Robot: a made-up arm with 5 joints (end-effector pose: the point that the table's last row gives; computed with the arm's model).
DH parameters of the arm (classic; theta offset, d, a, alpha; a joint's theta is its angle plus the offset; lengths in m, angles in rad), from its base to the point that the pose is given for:
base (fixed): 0 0 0.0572 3.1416
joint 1: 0 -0.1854 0.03 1.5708
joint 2: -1.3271 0 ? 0
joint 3: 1.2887 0 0.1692 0
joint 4: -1.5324 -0.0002 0 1.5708
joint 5: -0.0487 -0.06 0 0
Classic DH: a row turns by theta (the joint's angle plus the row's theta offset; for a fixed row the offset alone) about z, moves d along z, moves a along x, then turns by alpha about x.
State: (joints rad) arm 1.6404 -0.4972 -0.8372 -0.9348 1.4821
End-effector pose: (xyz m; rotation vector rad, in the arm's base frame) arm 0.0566 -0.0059 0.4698 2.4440 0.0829 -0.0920
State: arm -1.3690 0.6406 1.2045 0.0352 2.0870
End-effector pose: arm 0.0634 0.0295 0.0113 -0.1470 -0.4228 -2.8441
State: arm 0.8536 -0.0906 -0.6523 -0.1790 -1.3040
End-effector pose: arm 0.1871 -0.1492 0.4265 0.6749 -2.6480 -0.8204
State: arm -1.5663 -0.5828 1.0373 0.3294 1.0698
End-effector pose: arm 0.0583 0.2023 0.1454 0.2807 -1.0039 2.4154
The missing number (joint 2, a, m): 0.075
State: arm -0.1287 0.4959 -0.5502 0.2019 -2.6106
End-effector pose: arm 0.3630 0.0394 0.2476 1.7707 -0.3163 -1.9894
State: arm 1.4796 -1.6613 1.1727 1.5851 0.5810
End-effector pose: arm 0.0688 -0.1290 0.2286 -0.4158 -0.2635 -0.9289
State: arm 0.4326 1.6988 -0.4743 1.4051 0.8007
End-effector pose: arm 0.1580 -0.0467 -0.0281 0.5934 0.8819 0.2889
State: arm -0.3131 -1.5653 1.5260 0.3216 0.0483
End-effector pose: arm 0.2320 0.0564 0.2003 0.2019 -1.2773 0.2681
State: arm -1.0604 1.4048 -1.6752 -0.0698 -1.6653
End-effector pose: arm 0.2149 0.2813 0.2510 1.9031 -0.3534 -0.4392
